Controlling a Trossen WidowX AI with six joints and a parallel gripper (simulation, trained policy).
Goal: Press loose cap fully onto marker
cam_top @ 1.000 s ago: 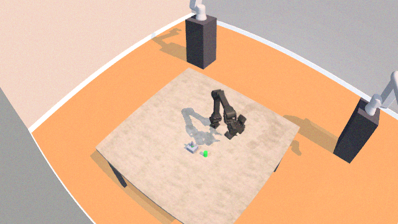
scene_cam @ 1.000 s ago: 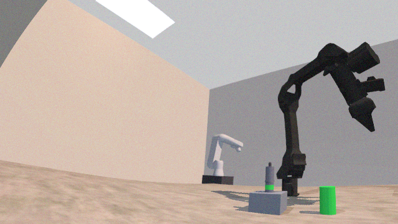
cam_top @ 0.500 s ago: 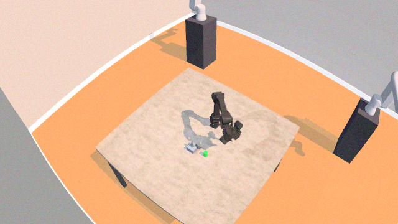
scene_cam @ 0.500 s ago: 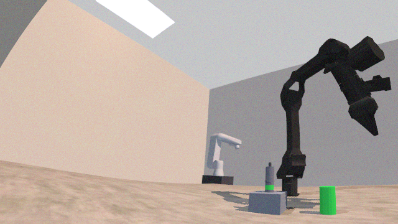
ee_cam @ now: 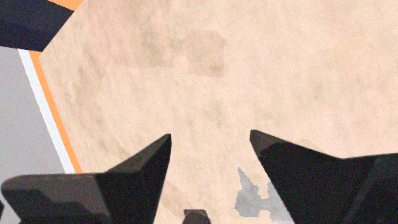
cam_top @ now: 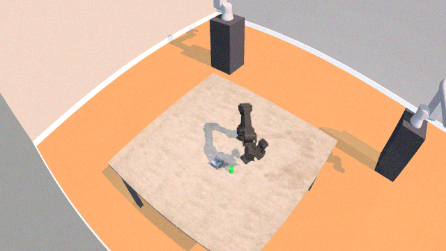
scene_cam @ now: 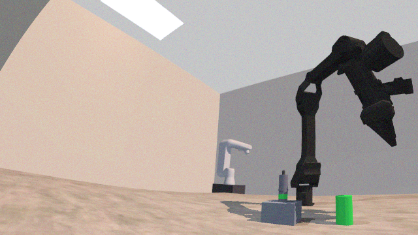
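Now: the green cap 130 mm to the right of my gripper tip, 130 mm below it and 110 mm ahead of it. From my gripper tip the other things lie so: grey marker: 240 mm to the right, 120 mm ahead, 80 mm below; grey holder block: 240 mm to the right, 140 mm below, 120 mm ahead.
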